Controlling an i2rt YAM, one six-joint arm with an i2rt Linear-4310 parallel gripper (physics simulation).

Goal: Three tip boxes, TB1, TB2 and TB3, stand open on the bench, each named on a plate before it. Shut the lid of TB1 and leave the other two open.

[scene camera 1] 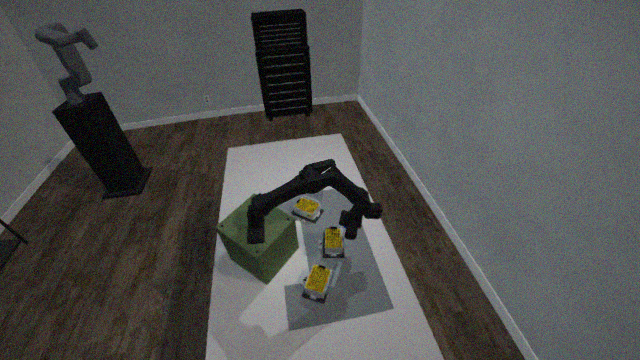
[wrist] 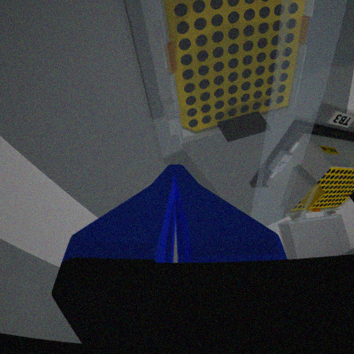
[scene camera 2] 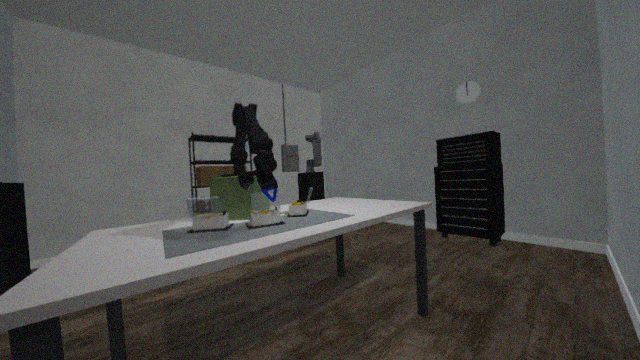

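Seen in the pictures: gripper, fingertip midpoint: [scene camera 1: 345, 226] [scene camera 2: 273, 201]; arm's base, origin of the base link: [scene camera 1: 256, 223] [scene camera 2: 240, 174].
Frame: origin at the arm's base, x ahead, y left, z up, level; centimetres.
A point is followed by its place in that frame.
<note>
Three white tip boxes with yellow racks stand on the grey mat [scene camera 1: 305, 317] {x 15.5, y -34.4, z -24.1 cm} [scene camera 2: 180, 245] {x 42.1, y -33.5, z -24.2 cm}, clear lids raised: a far one [scene camera 1: 307, 208] [scene camera 2: 298, 209], a middle one [scene camera 1: 333, 242] [scene camera 2: 265, 218] [wrist: 235, 62] and a near one [scene camera 1: 318, 282] [scene camera 2: 210, 221]. The plate [wrist: 341, 119] by the far box reads TB3; the other two names cannot be read. My gripper [scene camera 2: 272, 200] {x 40.6, y 1.5, z -13.5 cm} [wrist: 175, 175] is shut and empty, low beside the middle box's upright lid [scene camera 2: 259, 200] {x 38.8, y -4.2, z -12.6 cm}. Whether it touches that lid cannot be told. The far box [wrist: 327, 192] also shows at the wrist view's right.
The arm [scene camera 1: 287, 193] {x 15.6, y -5.7, z 21.0 cm} [scene camera 2: 262, 142] {x 48.3, y -5.4, z 10.5 cm} stands on a green block [scene camera 1: 269, 260] {x 3.7, y -13.1, z -10.0 cm} [scene camera 2: 232, 197] {x 9.0, y -7.5, z -12.3 cm} beside the boxes and arches over the mat. The white bench [scene camera 1: 250, 162] {x -9.5, y 78.1, z -24.5 cm} [scene camera 2: 390, 204] {x 44.8, y 81.6, z -24.5 cm} extends beyond the mat. A black cabinet [scene camera 1: 285, 65] [scene camera 2: 467, 185] stands on the floor behind.
</note>
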